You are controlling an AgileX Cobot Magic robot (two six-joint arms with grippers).
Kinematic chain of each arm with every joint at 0, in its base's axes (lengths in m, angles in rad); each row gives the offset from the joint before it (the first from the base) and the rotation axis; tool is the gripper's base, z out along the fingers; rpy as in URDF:
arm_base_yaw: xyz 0 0 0.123 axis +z
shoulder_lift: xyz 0 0 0 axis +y
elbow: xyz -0.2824 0 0.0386 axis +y
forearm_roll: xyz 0.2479 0 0.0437 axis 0.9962 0 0.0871
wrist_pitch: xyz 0 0 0 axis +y
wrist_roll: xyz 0.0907 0 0.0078 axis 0.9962 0 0.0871
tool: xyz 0 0 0 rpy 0 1.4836 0
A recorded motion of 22 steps. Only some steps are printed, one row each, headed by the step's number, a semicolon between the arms.
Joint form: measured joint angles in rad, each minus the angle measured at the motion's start. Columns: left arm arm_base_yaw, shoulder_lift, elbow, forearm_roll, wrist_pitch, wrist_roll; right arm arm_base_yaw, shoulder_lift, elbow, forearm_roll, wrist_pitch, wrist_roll.
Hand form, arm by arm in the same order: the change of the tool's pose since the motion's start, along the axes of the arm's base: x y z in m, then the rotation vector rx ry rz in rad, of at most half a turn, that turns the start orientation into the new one. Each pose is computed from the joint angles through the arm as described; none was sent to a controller.
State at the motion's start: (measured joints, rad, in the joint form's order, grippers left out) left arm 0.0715 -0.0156 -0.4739 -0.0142 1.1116 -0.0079; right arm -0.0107 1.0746 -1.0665 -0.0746 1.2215 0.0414
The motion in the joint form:
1: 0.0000 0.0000 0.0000 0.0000 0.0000 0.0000; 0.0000 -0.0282 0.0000 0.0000 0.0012 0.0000
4: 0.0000 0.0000 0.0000 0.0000 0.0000 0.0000; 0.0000 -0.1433 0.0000 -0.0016 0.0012 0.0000
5: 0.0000 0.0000 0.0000 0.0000 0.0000 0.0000; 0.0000 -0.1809 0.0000 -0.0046 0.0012 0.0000
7: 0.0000 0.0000 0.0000 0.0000 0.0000 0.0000; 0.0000 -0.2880 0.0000 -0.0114 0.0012 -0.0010
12: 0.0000 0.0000 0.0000 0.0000 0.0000 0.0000; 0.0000 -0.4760 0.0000 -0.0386 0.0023 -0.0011
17: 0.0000 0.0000 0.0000 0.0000 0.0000 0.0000; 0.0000 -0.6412 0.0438 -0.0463 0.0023 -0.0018
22: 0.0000 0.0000 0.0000 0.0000 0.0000 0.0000; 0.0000 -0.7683 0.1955 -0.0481 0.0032 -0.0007
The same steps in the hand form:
1: 0.0000 0.0000 0.0000 0.0000 0.0000 0.0000; -0.0065 0.0001 0.0051 -0.0003 -0.0270 -0.0001
4: 0.0000 0.0000 0.0000 0.0000 0.0000 0.0000; -0.0342 0.0002 0.0241 -0.0031 -0.1421 -0.0003
5: 0.0000 0.0000 0.0000 0.0000 0.0000 0.0000; -0.0437 0.0001 0.0296 -0.0064 -0.1796 -0.0009
7: 0.0000 0.0000 0.0000 0.0000 0.0000 0.0000; -0.0719 -0.0002 0.0434 -0.0147 -0.2866 -0.0018
12: 0.0000 0.0000 0.0000 0.0000 0.0000 0.0000; -0.1244 -0.0020 0.0600 -0.0427 -0.4731 -0.0115
17: 0.0000 0.0000 0.0000 0.0000 0.0000 0.0000; -0.1665 -0.0022 0.0550 -0.0512 -0.5943 -0.0162
22: 0.0000 0.0000 0.0000 0.0000 0.0000 0.0000; -0.1810 -0.0022 0.0168 -0.0520 -0.5689 -0.0172

